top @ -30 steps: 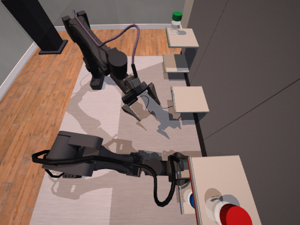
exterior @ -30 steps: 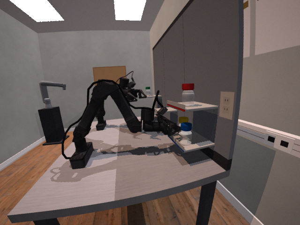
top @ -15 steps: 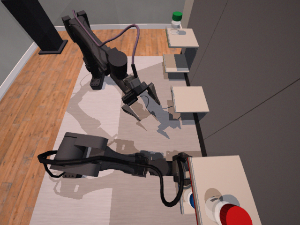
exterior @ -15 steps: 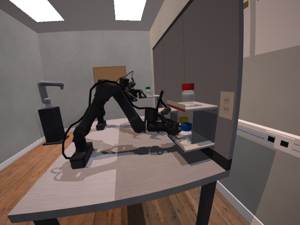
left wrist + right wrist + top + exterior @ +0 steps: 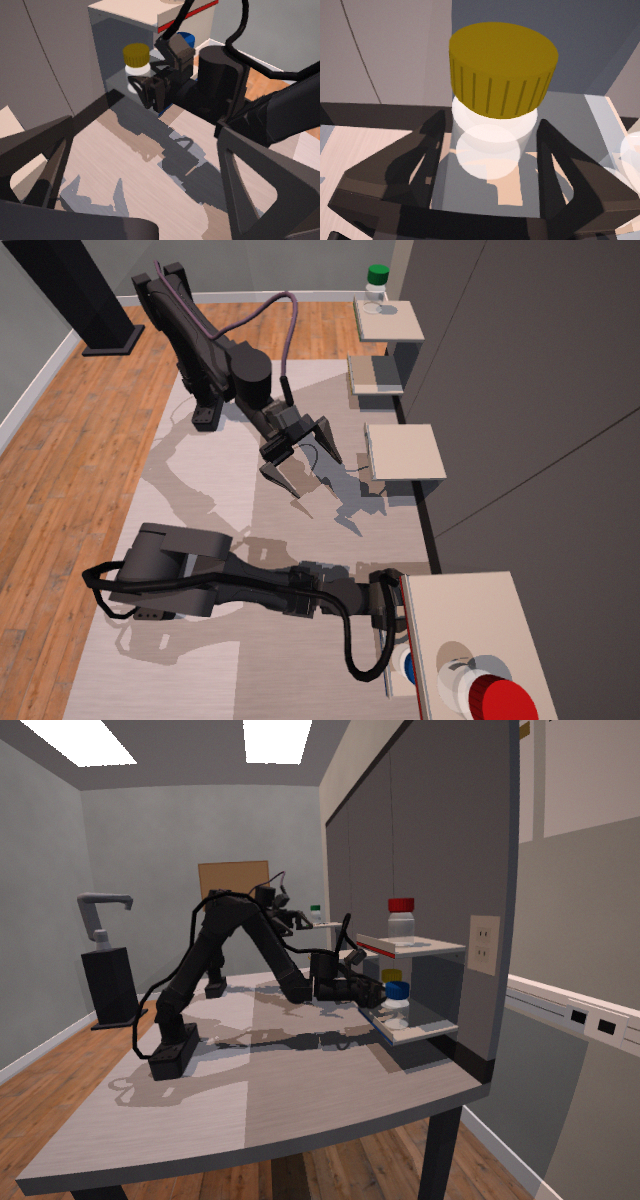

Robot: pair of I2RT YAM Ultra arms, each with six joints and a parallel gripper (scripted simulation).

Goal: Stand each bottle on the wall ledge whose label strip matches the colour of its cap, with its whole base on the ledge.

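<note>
Now: the yellow-capped bottle 1 cm ahead of my right hand. Round my right hand: grey wall panel 11 cm ahead, 35 cm to the left, 30 cm above; then blue-capped bottle 3 cm behind, 11 cm to the right; then red-capped bottle 2 cm behind, 11 cm to the right, 19 cm above.
</note>
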